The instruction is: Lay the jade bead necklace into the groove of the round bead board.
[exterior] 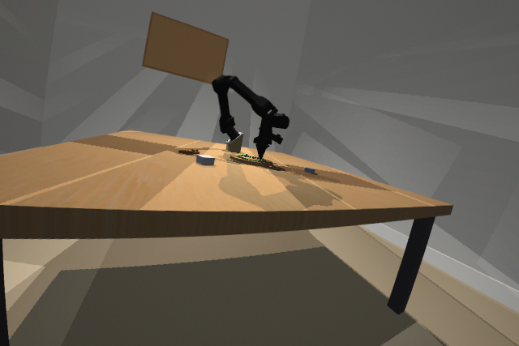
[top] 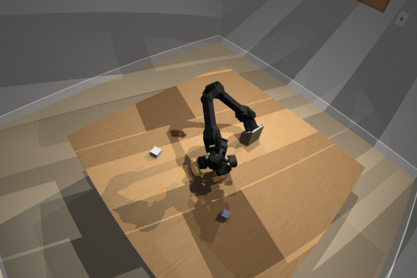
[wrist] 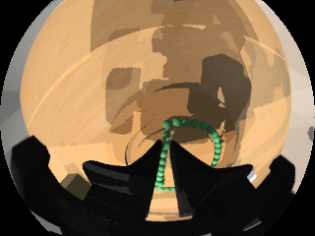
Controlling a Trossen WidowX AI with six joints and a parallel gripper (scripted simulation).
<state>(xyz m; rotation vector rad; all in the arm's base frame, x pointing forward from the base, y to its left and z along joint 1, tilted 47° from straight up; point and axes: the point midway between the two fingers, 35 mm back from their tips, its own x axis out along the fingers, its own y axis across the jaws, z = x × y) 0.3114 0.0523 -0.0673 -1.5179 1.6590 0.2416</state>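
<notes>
Right now the round wooden bead board is 40 mm to the right of my gripper tip and 10 mm below it. From my gripper tip the other things lie so: blue block 100 mm ahead, 220 mm to the left, 10 mm below; then pale grey block 210 mm ahead, 260 mm to the right.
</notes>
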